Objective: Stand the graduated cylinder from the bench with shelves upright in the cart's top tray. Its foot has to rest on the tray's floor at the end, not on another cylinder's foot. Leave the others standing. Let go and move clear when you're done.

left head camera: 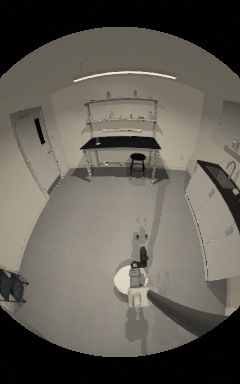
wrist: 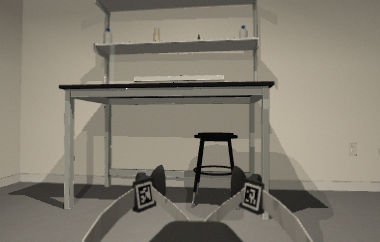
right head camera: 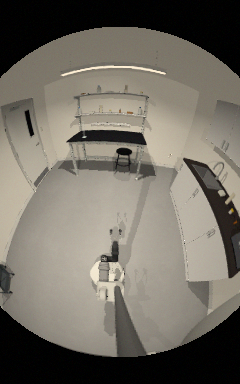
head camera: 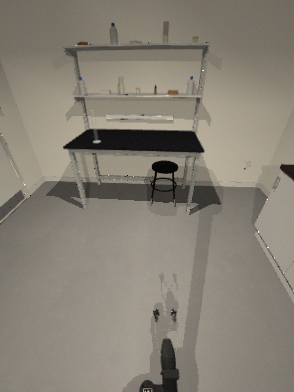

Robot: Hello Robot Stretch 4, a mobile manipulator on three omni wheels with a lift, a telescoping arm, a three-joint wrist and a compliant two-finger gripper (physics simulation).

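Places are measured from the robot's base along level axes (x ahead, y left, z up), in centimetres.
Pixels of known places: end effector, tool point: (left head camera: pixel 141 235) (wrist: pixel 198 184) (right head camera: pixel 115 229) (head camera: pixel 164 312).
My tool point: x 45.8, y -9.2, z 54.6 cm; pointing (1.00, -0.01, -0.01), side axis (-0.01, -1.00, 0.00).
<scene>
Behind a point stands the place of what it marks.
The clear graduated cylinder (head camera: pixel 96 141) @(z 89.9, x 207.5, y 57.0 cm) (left head camera: pixel 98 143) @(z 89.3, x 207.0, y 54.8 cm) (right head camera: pixel 84 137) @(z 92.0, x 208.0, y 57.2 cm) stands upright on its pale foot near the left end of the black bench top (head camera: pixel 150 140) @(z 88.7, x 213.7, y -5.4 cm) (left head camera: pixel 122 143) @(z 88.7, x 199.3, y 7.7 cm) (right head camera: pixel 107 137) @(z 88.7, x 199.8, y 8.7 cm). I cannot make it out in the wrist view, where the bench (wrist: pixel 170 92) @(z 82.6, x 190.9, y 8.9 cm) is seen from in front and low. My gripper (head camera: pixel 165 314) @(z 54.6, x 45.8, y -9.2 cm) (left head camera: pixel 142 236) @(z 54.6, x 45.8, y -9.2 cm) (right head camera: pixel 115 232) @(z 54.6, x 45.8, y -9.2 cm) (wrist: pixel 198 181) @(z 54.6, x 45.8, y -9.2 cm) is open, with nothing between its fingers, over the floor well short of the bench. Part of the dark cart (left head camera: pixel 17 289) @(z 10.5, x -74.4, y 182.4 cm) (right head camera: pixel 5 278) @(z 16.8, x -64.8, y 170.6 cm) shows at the lower left edge; its cylinders cannot be made out.
A black stool (head camera: pixel 165 167) @(z 53.2, x 214.1, y -25.3 cm) (left head camera: pixel 138 157) @(z 53.1, x 209.7, y -25.5 cm) (right head camera: pixel 124 151) @(z 53.2, x 213.4, y -26.4 cm) (wrist: pixel 216 136) @(z 51.3, x 204.1, y -24.5 cm) stands under the bench's right half. Bottles and small items stand on the shelves (head camera: pixel 137 96) (wrist: pixel 175 46) above the bench top. A sink counter (left head camera: pixel 202 215) @(z 31.7, x 72.4, y -118.3 cm) (right head camera: pixel 187 215) @(z 36.4, x 67.8, y -118.0 cm) runs along the right, and a door (left head camera: pixel 37 150) @(z 108.6, x 182.0, y 187.9 cm) (right head camera: pixel 25 140) @(z 113.2, x 182.4, y 187.7 cm) is at the left.
</scene>
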